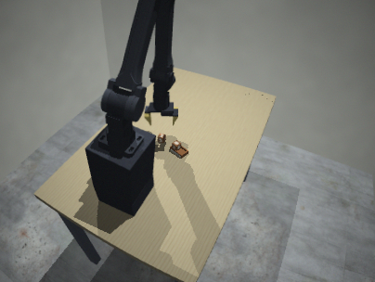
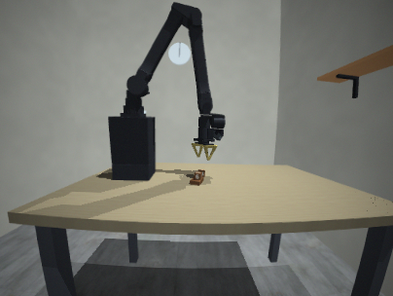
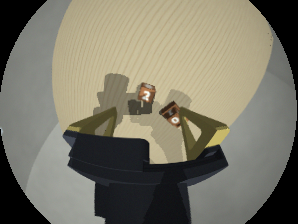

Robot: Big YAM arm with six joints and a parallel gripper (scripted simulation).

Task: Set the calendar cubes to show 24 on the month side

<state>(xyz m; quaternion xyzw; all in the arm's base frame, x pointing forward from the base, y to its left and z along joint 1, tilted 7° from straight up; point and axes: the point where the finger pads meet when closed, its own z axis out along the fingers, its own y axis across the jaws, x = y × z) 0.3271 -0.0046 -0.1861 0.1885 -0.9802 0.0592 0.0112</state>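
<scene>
Now: the brown digit cube 10 mm behind my hand and 80 mm below it. Also, from my hand: brown tray 40 mm behind, 100 mm to the right, 90 mm below.
</scene>
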